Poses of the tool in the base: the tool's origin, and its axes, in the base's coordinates. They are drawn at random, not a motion.
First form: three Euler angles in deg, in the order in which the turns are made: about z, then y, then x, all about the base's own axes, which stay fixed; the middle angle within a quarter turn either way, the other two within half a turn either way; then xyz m.
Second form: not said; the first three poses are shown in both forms.
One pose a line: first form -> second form
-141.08, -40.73, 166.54, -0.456, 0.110, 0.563 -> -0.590, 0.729, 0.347, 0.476, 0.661, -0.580, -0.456, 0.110, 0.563
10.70, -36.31, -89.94, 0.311, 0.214, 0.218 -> 0.792, 0.582, -0.185, -0.150, -0.109, -0.983, 0.311, 0.214, 0.218
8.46, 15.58, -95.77, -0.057, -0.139, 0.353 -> 0.953, -0.279, -0.120, -0.142, -0.060, -0.988, -0.057, -0.139, 0.353
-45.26, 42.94, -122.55, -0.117, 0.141, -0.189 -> 0.515, -0.022, 0.857, 0.520, -0.787, -0.333, -0.117, 0.141, -0.189
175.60, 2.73, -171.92, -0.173, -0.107, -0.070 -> -0.996, -0.069, -0.058, -0.077, 0.988, 0.137, -0.173, -0.107, -0.070
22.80, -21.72, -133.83, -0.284, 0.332, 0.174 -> 0.856, -0.022, -0.516, -0.360, -0.742, -0.566, -0.284, 0.332, 0.174
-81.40, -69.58, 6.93, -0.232, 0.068, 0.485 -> 0.052, -0.998, 0.020, 0.345, 0.037, 0.938, -0.232, 0.068, 0.485
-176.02, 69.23, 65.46, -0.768, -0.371, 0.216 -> -0.354, -0.877, 0.324, 0.025, -0.355, -0.934, -0.768, -0.371, 0.216
